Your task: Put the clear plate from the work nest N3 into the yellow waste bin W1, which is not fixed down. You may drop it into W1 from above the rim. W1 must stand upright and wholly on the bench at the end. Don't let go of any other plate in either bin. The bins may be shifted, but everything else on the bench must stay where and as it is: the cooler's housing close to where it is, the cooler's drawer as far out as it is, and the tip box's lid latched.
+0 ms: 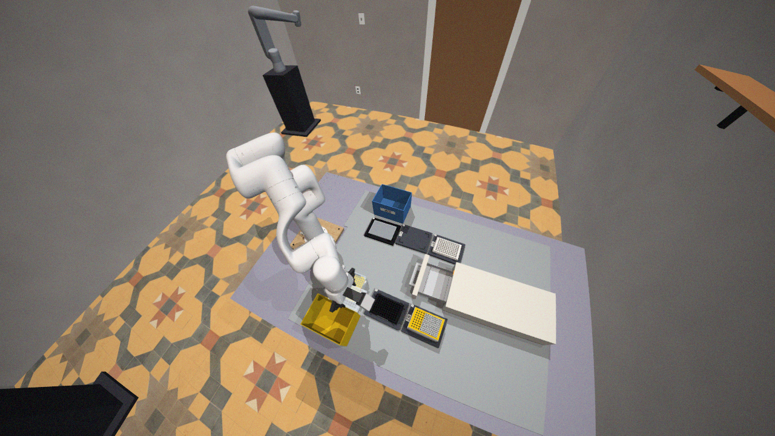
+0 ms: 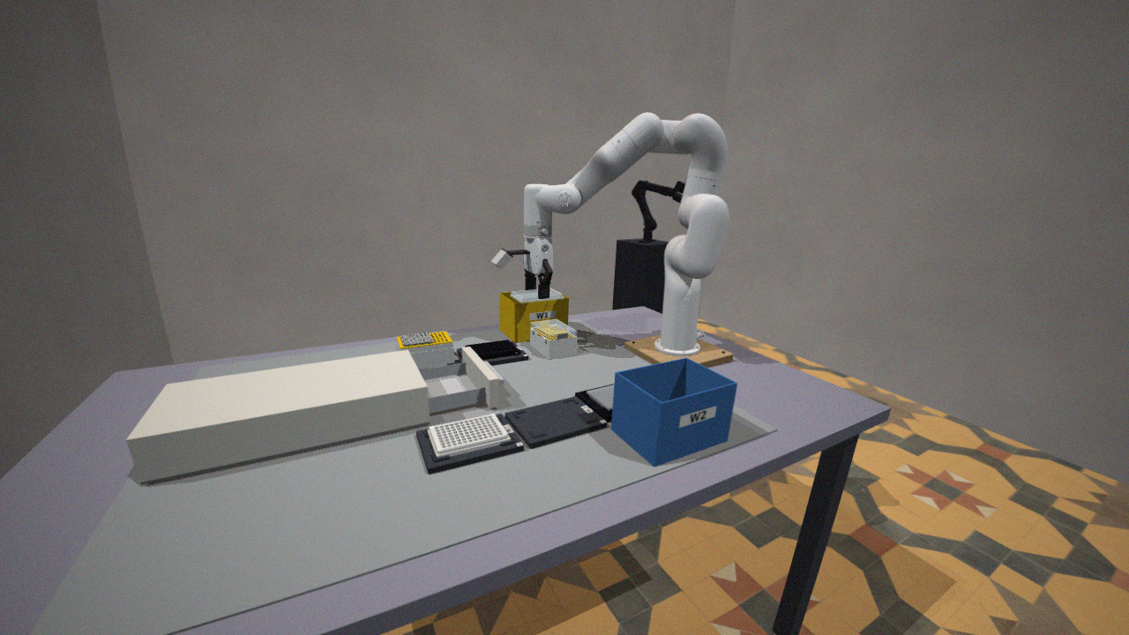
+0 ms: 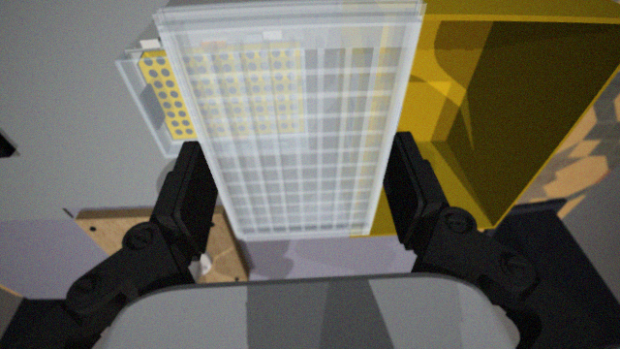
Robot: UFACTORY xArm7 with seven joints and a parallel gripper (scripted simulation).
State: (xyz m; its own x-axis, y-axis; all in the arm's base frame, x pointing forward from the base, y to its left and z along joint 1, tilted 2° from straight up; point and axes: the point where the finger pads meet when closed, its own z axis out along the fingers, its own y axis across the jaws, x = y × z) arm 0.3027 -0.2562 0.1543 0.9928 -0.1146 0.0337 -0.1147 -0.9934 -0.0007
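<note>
The yellow bin W1 lies 120 mm below my hand, 100 mm to the right of it and 50 mm behind it. Round my hand: black plate (150 mm ahead, 140 mm below, 20 mm to the left); yellow tip box (310 mm ahead, 110 mm below, 10 mm to the right); clear plate (10 mm below).
</note>
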